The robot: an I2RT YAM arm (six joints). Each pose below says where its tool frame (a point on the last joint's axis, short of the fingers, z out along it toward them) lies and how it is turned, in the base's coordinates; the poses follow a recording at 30 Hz.
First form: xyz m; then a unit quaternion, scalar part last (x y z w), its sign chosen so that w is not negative.
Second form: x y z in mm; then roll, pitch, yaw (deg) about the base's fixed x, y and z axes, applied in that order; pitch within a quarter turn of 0, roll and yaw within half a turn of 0. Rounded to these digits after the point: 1 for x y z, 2 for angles.
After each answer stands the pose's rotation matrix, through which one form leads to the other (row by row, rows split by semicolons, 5 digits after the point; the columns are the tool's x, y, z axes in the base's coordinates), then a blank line. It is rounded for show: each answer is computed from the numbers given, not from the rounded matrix.
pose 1, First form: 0.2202 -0.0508 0.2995 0.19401 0.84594 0.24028 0.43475
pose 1, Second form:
220.2 -50.8 299.5 131.37 39.96 135.50
-0.54670 0.11932 0.82878; 0.53717 0.80925 0.23783; -0.64231 0.57522 -0.50651

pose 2, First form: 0.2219 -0.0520 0.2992 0.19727 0.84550 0.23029 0.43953
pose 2, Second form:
221.9 -52.0 299.2 132.04 40.72 134.99
-0.53580 0.13114 0.83410; 0.53602 0.81610 0.21601; -0.65238 0.56283 -0.50756

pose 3, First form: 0.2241 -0.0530 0.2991 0.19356 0.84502 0.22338 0.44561
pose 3, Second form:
224.1 -53.0 299.1 132.45 41.81 135.09
-0.52793 0.12804 0.83958; 0.52621 0.82527 0.20502; -0.66663 0.55003 -0.50306

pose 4, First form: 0.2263 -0.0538 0.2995 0.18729 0.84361 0.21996 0.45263
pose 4, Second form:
226.3 -53.8 299.5 132.39 42.94 135.28
-0.52010 0.11688 0.84607; 0.51511 0.83308 0.20157; -0.68129 0.54066 -0.49349

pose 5, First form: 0.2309 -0.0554 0.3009 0.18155 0.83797 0.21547 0.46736
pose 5, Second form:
230.9 -55.4 300.9 131.54 44.83 134.52
-0.49723 0.10286 0.86150; 0.50567 0.84123 0.19142; -0.70503 0.53081 -0.47030

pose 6, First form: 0.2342 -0.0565 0.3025 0.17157 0.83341 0.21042 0.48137
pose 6, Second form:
234.2 -56.5 302.5 130.97 46.90 134.36
-0.47769 0.08340 0.87456; 0.48856 0.85257 0.18555; -0.73015 0.51591 -0.44801

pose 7, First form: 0.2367 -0.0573 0.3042 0.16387 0.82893 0.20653 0.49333
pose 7, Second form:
236.7 -57.3 304.2 130.33 48.61 134.03
-0.45955 0.06790 0.88555; 0.47544 0.86099 0.18071; -0.75018 0.50408 -0.42795

